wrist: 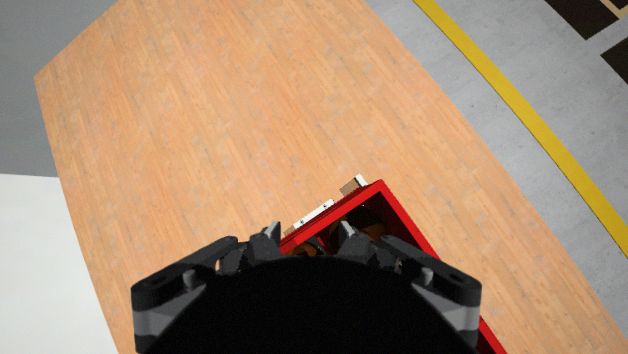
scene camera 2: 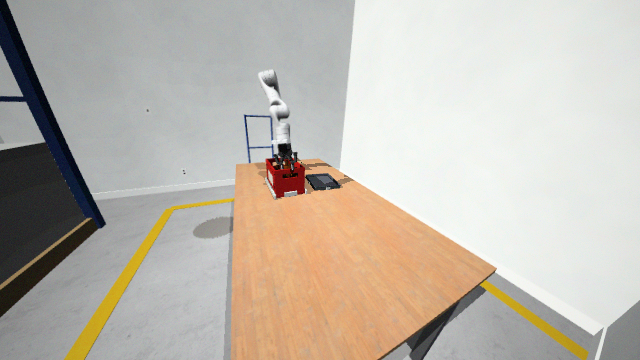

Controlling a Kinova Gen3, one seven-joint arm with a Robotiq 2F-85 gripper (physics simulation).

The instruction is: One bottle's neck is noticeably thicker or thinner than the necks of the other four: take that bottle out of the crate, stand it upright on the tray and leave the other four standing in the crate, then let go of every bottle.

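Frame: origin at the arm's base, x ahead, y left, z up, level; millimetres.
Seen in the pictures: gripper, fingertip midpoint: [wrist: 309, 231] [scene camera 2: 288, 170].
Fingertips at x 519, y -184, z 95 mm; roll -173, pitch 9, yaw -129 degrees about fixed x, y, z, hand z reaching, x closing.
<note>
A point is followed by its place in that frame.
The red crate [scene camera 2: 291, 187] @(x 524, y -166, z -15 mm) [wrist: 410, 225] @(x 472, y -256, z 105 mm) stands on the table, with brown bottles inside. In the wrist view a brown bottle [wrist: 303, 249] @(x 503, y -148, z 35 mm) shows in part between the fingers, and brown glass also shows behind the right finger; the necks are mostly hidden, so their thickness cannot be compared. My gripper [scene camera 2: 286, 164] @(x 519, y -184, z 95 mm) [wrist: 309, 231] @(x 519, y -184, z 95 mm) is open, points down and is right over the crate, its fingertips near the rim. Nothing is held between the fingers. The dark tray [scene camera 2: 313, 186] @(x 487, y 13, z -57 mm) lies flat on the table just right of the crate in the scene view.
The crate stands on the wooden table [scene camera 2: 320, 260] @(x 1036, y -273, z -70 mm) [wrist: 225, 110] @(x 822, y -155, z -70 mm) between white brackets [scene camera 2: 290, 194] @(x 535, y -178, z -55 mm) [wrist: 313, 214] @(x 529, y -172, z -40 mm) at its foot. The crate walls stand close around the fingers. A blue frame [scene camera 2: 246, 132] stands behind the table, and a white wall rises beyond its right side.
</note>
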